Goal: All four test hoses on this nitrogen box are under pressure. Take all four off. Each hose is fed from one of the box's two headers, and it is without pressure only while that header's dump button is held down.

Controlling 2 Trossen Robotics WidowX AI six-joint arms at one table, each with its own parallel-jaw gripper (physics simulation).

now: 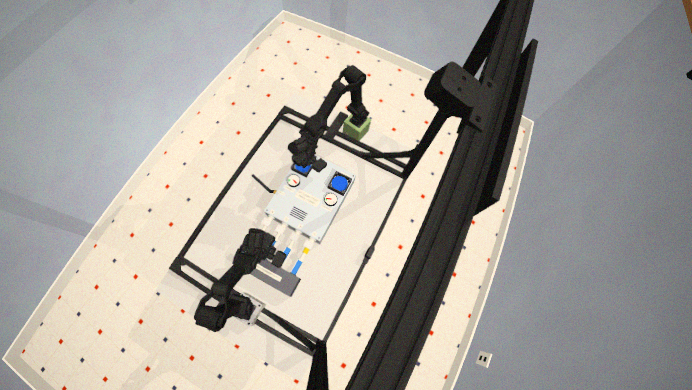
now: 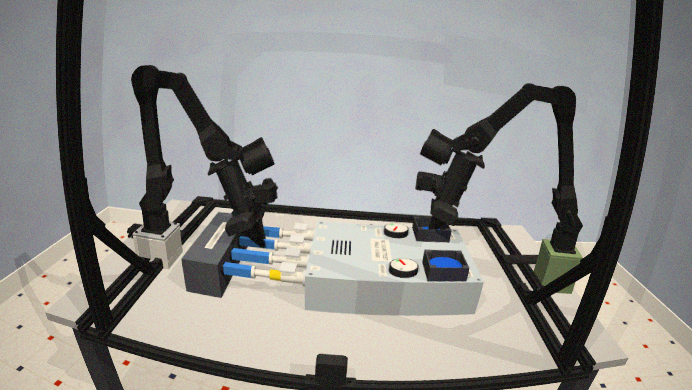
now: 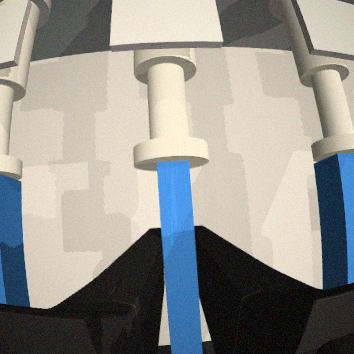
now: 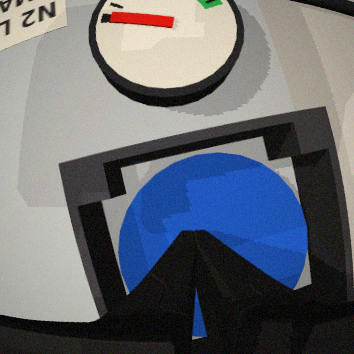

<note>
In view: my left gripper point(image 2: 264, 246), my right gripper point(image 2: 429, 233), a grey nitrogen box point(image 2: 352, 268), a blue dump button point(image 4: 245, 204) and a gauge needle point(image 4: 154, 20).
My left gripper also shows in image 3 point(image 3: 176, 238). My right gripper also shows in image 4 point(image 4: 192, 241).
</note>
